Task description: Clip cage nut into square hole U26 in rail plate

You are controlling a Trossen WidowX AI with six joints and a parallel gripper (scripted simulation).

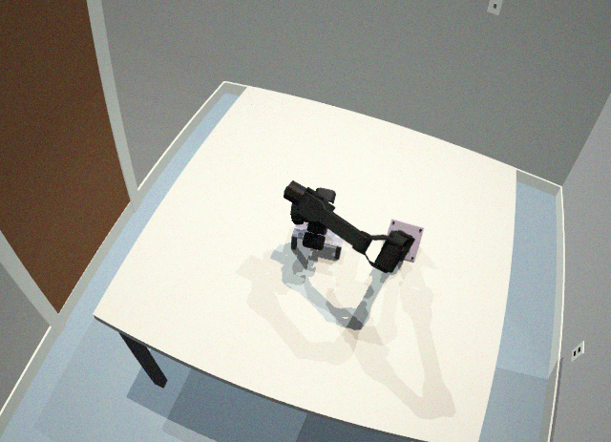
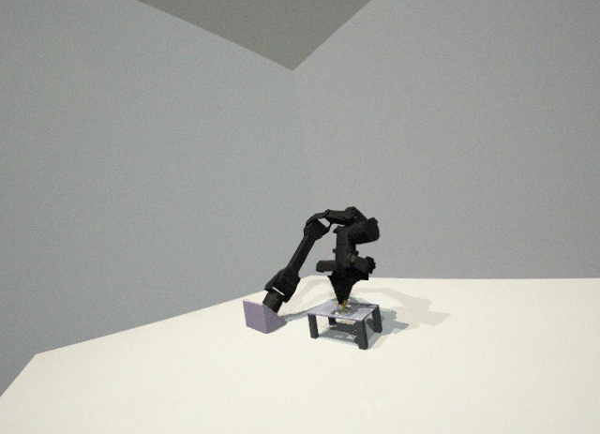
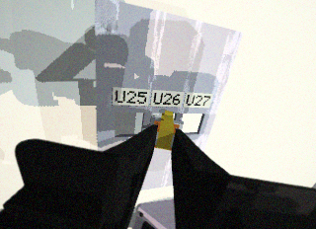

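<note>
The yellow cage nut is 1 cm below my gripper tip.
</note>
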